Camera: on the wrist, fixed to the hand. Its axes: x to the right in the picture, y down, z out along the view.
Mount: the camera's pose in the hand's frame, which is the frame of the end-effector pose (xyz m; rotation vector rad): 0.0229 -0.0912 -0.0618 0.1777 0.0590 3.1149
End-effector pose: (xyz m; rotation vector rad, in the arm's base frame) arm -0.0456 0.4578 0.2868 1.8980 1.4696 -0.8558
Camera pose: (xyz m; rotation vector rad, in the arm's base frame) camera -0.1218 0.5393 0.3018 1.5628 -1.9320 0.7277
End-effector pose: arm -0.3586 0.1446 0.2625 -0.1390 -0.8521 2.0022
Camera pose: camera -0.2810 0.2247 0.2774 0.7203 -0.2316 -1.0490
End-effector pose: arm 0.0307 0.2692 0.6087 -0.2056 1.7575 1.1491
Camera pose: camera 0.0339 0.1805 0.5395 -1.8118 -0.3141 -1.1105
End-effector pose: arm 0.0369 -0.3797 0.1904 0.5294 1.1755 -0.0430
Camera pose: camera -0.0350 -0.4285 0.1190 1.8654 -0.7099 2.4157
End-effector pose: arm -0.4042 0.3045 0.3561 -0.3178 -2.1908 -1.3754
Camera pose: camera -0.4461 0.2064 0.3202 -1.8735 0.2023 0.7215
